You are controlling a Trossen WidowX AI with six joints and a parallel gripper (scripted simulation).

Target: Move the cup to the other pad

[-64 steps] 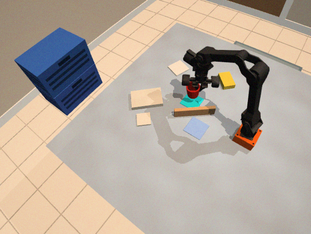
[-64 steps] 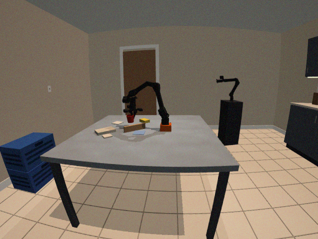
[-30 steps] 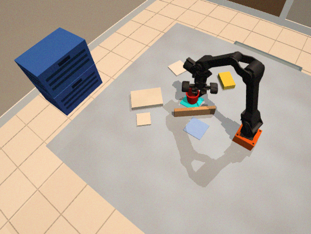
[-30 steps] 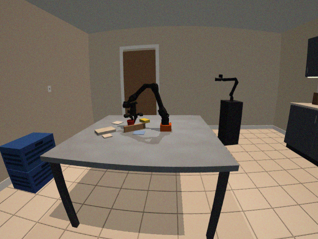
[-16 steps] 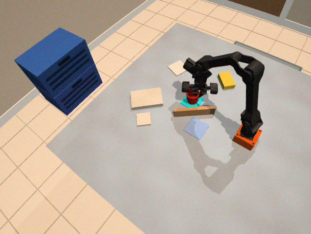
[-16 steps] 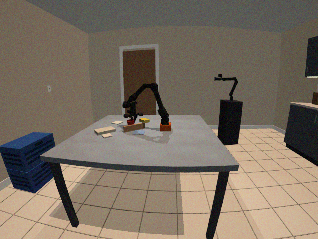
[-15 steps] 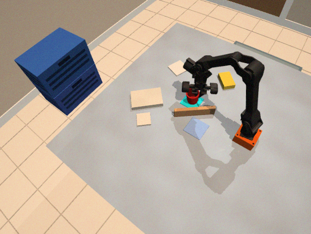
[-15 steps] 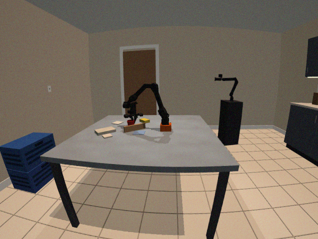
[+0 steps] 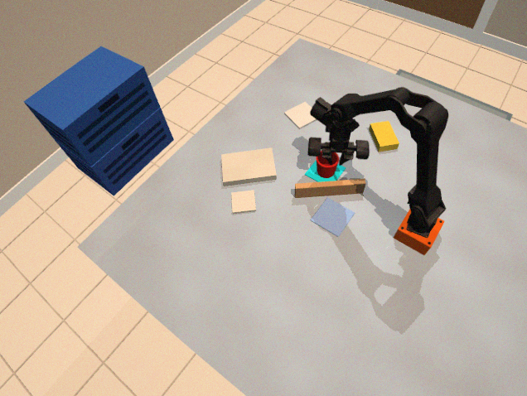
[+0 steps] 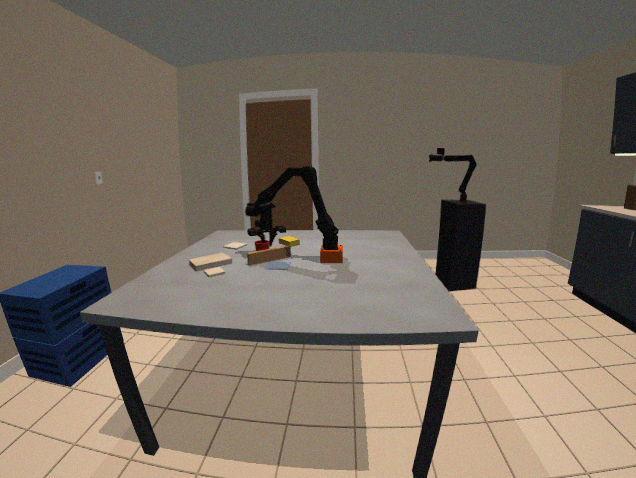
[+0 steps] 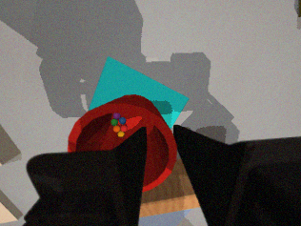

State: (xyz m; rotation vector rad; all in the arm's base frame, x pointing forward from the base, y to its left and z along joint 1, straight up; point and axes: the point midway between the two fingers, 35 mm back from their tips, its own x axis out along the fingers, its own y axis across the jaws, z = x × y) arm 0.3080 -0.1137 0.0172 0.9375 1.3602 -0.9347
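The red cup is 3 cm ahead of my gripper tip and 1 cm to the left of it. Also, from my gripper tip: wooden bar 2 cm behind, 9 cm to the left, 2 cm below; cyan pad 3 cm ahead, 1 cm to the left, 5 cm below; pale blue pad 6 cm behind, 16 cm to the left, 5 cm below.
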